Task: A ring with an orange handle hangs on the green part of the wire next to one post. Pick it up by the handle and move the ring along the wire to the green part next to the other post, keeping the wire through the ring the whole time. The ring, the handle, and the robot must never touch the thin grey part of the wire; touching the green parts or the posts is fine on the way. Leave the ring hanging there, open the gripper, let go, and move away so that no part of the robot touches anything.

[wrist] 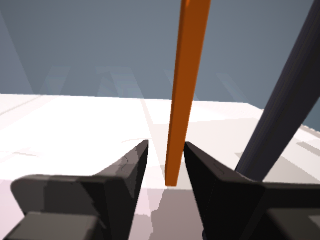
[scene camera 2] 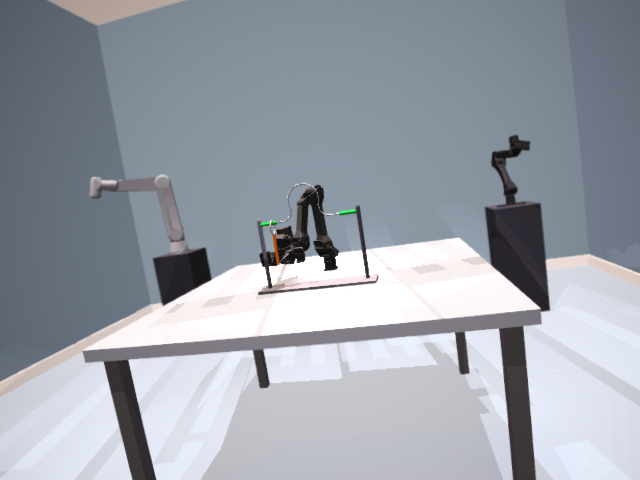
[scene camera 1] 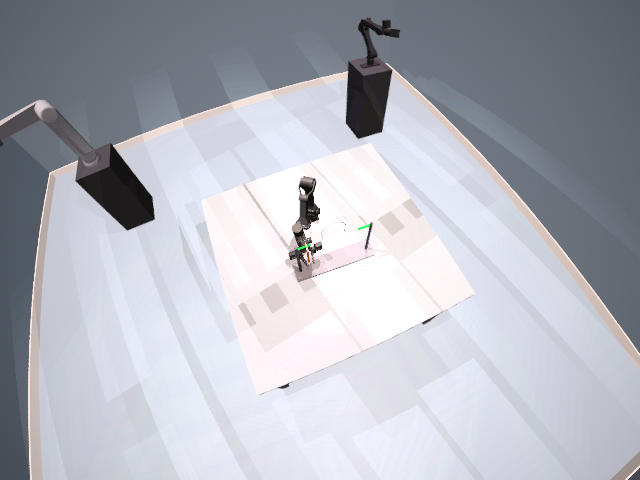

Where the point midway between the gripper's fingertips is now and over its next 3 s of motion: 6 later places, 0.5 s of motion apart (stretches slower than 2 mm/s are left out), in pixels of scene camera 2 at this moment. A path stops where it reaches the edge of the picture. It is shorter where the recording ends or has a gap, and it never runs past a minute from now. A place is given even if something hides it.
My gripper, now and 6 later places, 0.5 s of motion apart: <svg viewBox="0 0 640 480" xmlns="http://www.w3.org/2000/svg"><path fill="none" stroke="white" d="M276 263L276 259L277 260L280 259L285 259L294 256L306 251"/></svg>
